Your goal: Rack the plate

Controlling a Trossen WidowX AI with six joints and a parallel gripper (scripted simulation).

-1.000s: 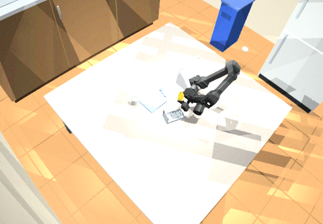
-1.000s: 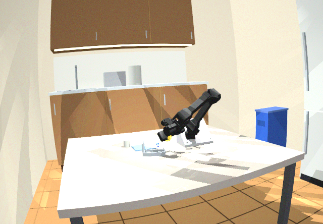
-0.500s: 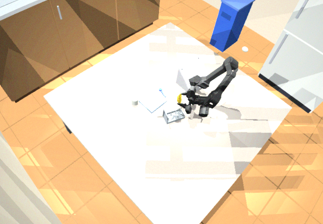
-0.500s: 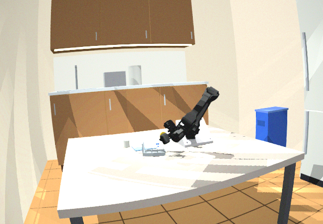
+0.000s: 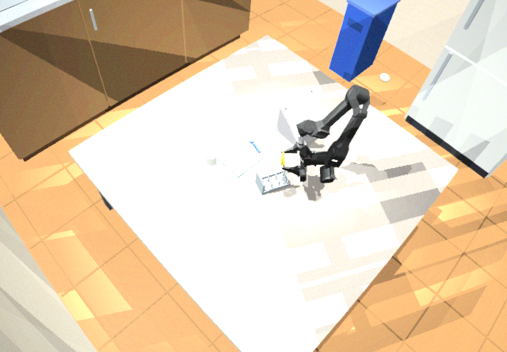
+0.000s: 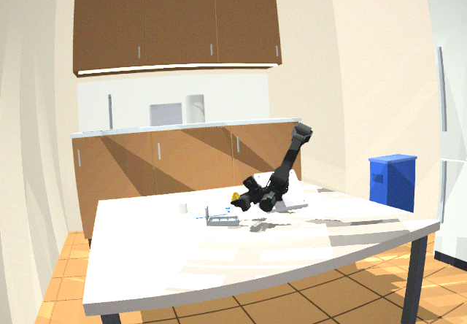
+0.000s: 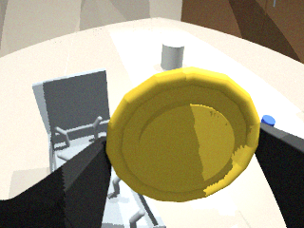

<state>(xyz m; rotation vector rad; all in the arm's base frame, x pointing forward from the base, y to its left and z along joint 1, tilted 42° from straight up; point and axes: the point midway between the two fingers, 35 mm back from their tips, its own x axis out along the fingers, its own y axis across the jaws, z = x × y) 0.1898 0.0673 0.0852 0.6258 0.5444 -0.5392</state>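
Right now my gripper tip is 6 cm short of the grey dish rack, 3 cm to the right of it and 7 cm above it. The rest, counted from my gripper tip: yellow plate: 1 cm behind; blue spoon: 1 cm behind, 18 cm to the right, 9 cm below; light blue mat: 10 cm ahead, 15 cm to the right, 9 cm below.
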